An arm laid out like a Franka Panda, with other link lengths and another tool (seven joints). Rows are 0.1 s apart.
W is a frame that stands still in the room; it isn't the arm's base.
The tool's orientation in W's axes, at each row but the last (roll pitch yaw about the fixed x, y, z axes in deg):
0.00, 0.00, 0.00
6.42, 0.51, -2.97
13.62, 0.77, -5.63
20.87, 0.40, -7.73
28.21, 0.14, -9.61
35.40, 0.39, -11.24
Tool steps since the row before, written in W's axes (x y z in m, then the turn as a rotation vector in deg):
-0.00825, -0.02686, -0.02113, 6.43, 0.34, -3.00
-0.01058, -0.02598, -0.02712, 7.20, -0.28, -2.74
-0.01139, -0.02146, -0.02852, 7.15, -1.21, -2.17
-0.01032, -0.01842, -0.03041, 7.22, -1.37, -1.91
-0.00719, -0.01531, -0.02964, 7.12, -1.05, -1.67
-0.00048, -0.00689, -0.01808, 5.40, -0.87, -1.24
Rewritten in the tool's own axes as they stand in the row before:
-0.00825, -0.02686, -0.02113, 6.43, 0.34, -3.00
-0.00898, -0.02937, -0.02407, 7.23, -0.21, -2.67
-0.00885, -0.02859, -0.02254, 7.26, -0.98, -1.90
-0.00754, -0.02920, -0.02147, 7.35, -1.02, -1.60
-0.00446, -0.02838, -0.01843, 7.20, -0.65, -1.53
0.00100, -0.01605, -0.01076, 5.47, -0.53, -1.10

